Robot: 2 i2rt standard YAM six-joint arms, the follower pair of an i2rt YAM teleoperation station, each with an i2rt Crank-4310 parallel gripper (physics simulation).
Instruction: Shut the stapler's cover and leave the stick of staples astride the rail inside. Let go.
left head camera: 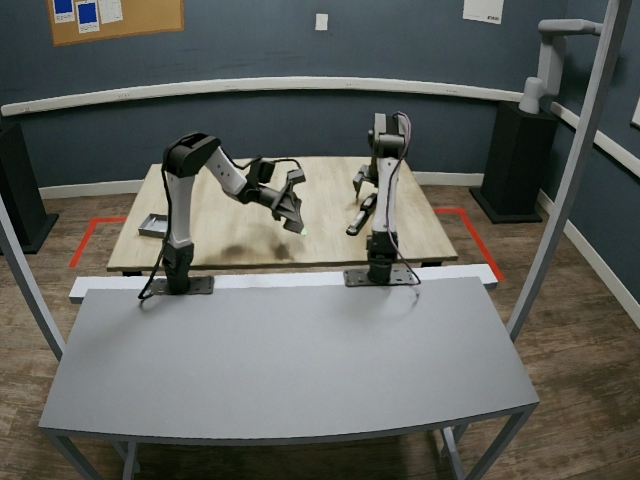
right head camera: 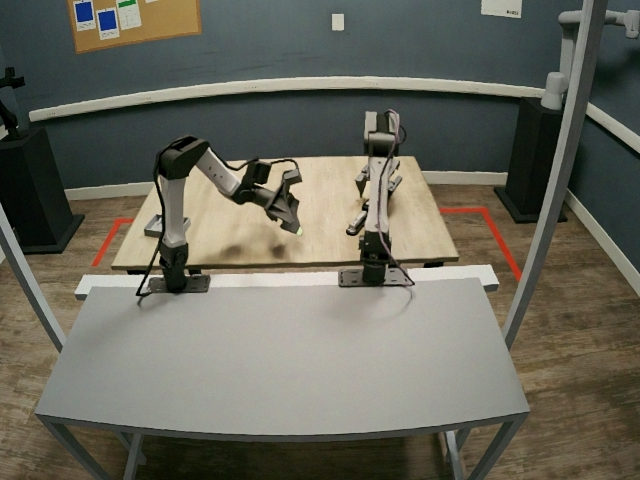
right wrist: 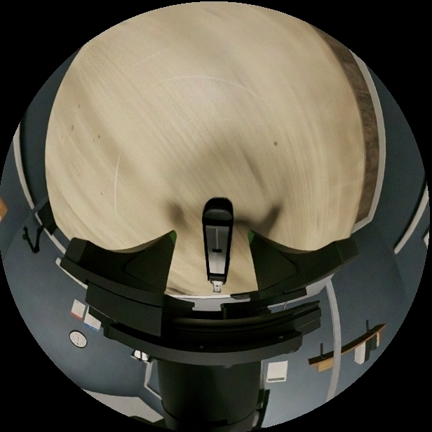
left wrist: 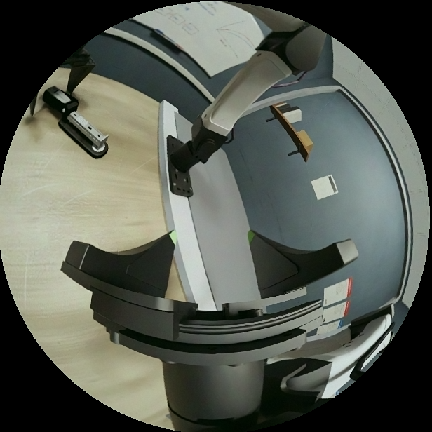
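Note:
The stapler lies on the table at the right, its black cover swung up and back from the silver rail. In the right wrist view the cover's silver inner side shows, with the rail's metal nose below it. Whether a stick of staples sits on the rail cannot be made out. My right gripper is open and empty, above the table, with its fingers apart on either side of the cover in that view. My left gripper is open and empty, raised left of the stapler.
A grey tray holding a small pale item stands at the left of the wooden table, partly behind the left arm. The right arm partly hides the stapler in the head views. A grey bench lies in the foreground.

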